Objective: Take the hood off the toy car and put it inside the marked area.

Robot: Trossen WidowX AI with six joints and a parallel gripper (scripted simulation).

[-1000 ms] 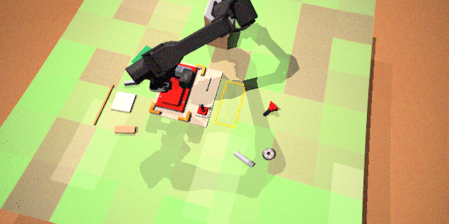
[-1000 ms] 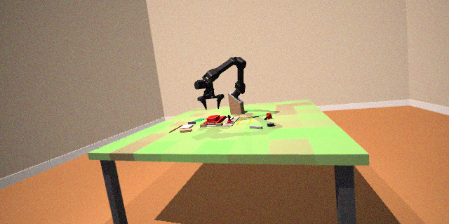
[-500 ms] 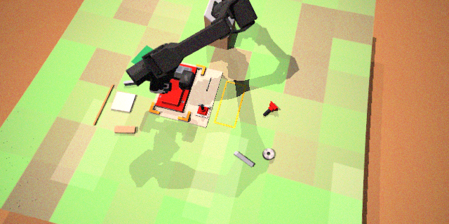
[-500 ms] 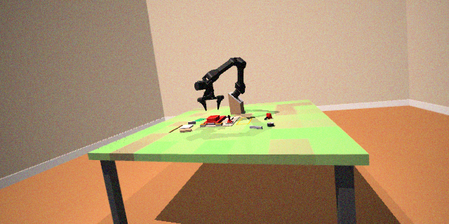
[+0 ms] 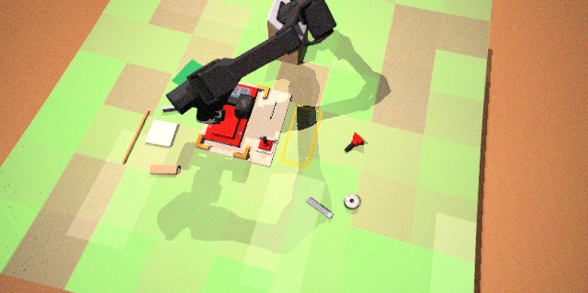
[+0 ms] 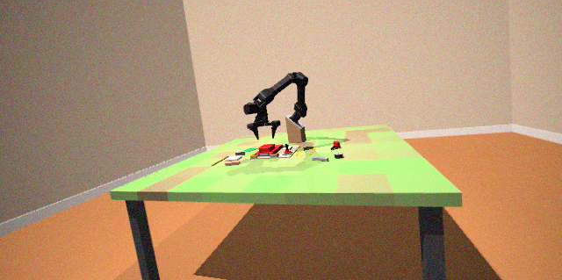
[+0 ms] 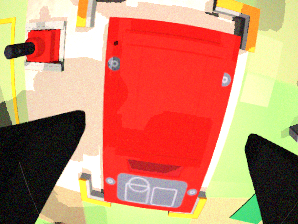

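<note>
The hood lies 5 cm below my gripper tip. From my gripper tip the other things lie so: white tile (6 cm ahead, 19 cm to the right, 8 cm below); wooden block (17 cm ahead, 14 cm to the right, 8 cm below); green card (15 cm behind, 17 cm to the right, 9 cm below).
</note>
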